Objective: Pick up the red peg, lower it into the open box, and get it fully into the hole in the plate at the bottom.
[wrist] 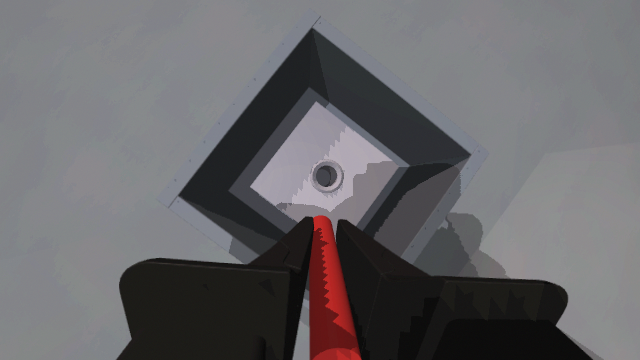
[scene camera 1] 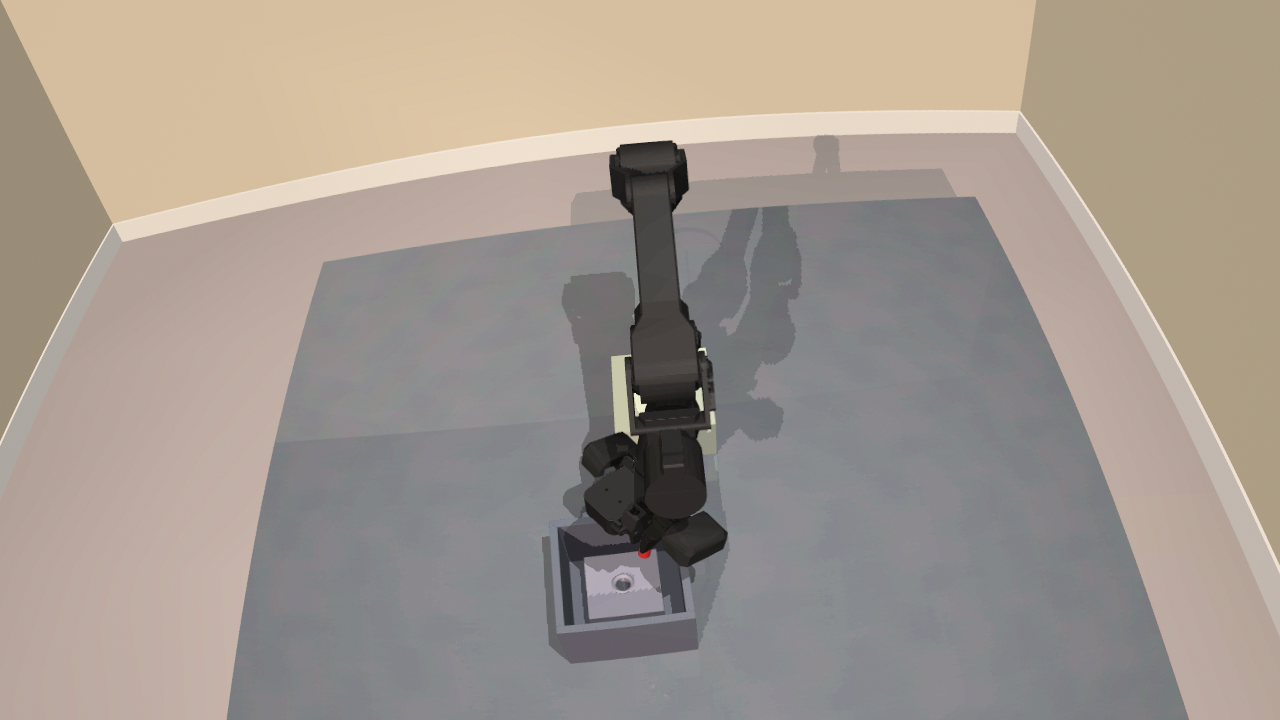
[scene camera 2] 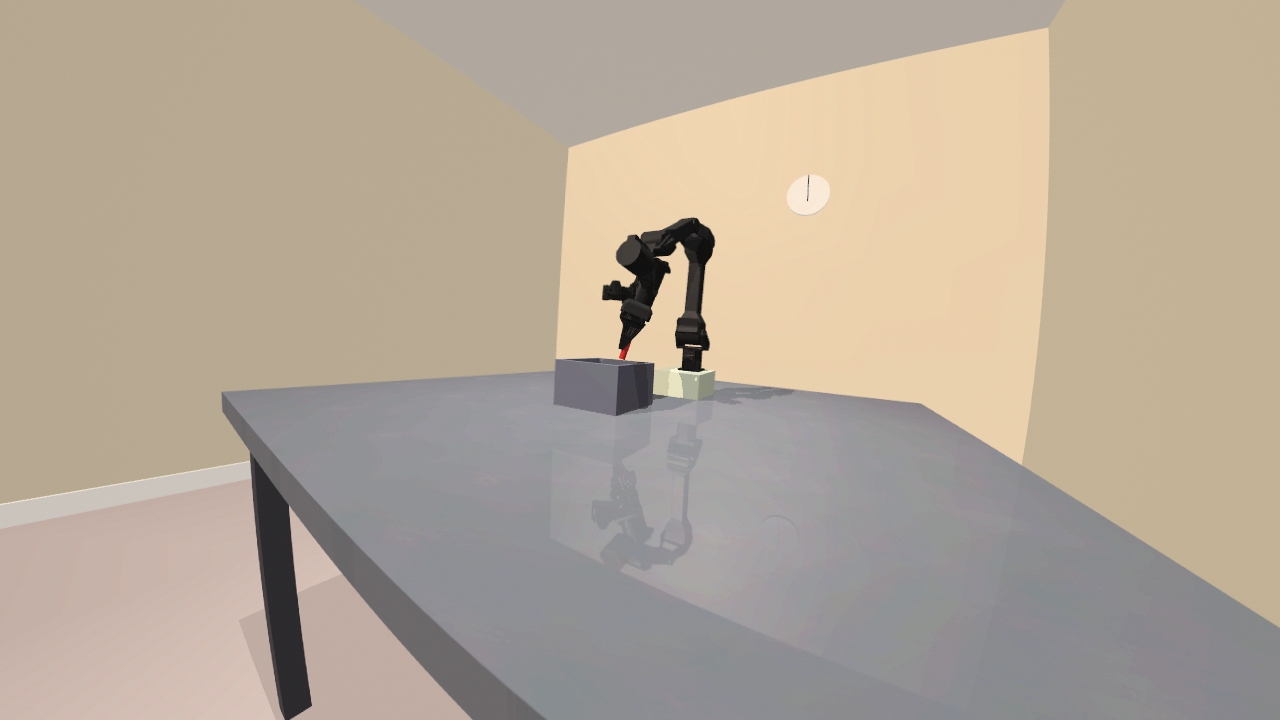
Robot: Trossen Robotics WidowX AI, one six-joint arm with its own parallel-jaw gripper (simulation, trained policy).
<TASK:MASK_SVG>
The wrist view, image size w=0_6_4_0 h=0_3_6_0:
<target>my gripper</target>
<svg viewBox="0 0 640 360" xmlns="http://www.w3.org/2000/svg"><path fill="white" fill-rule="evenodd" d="M338 220L336 246L362 360L593 360L556 326L568 303L568 293L560 285L540 279L431 276L397 256L349 221L344 219ZM313 217L304 217L272 248L256 257L249 264L153 258L130 266L120 278L119 291L132 339L117 357L117 360L293 360L312 250Z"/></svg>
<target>grey box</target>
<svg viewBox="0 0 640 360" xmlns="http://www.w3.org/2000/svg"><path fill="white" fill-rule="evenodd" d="M309 270L302 303L307 309L309 309ZM320 169L316 173L316 180L321 186L325 186L330 181L330 174L328 171ZM308 8L203 139L200 140L199 144L176 171L173 178L157 196L156 200L162 205L169 207L175 214L194 226L244 264L249 264L256 257L272 248L298 224L298 222L250 186L317 101L399 165L397 171L356 227L413 265L438 230L441 222L463 194L467 185L483 164L484 159L489 155L489 152L398 76L351 41L348 36L341 33L323 17Z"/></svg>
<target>pale plate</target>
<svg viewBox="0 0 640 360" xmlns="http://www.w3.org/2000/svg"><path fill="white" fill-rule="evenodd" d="M316 101L250 187L298 223L306 216L314 218L322 215L328 217L332 223L336 241L338 220L344 219L356 226L397 171L399 165ZM320 169L324 169L330 174L330 181L325 186L321 186L316 180L316 173Z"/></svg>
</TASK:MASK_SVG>
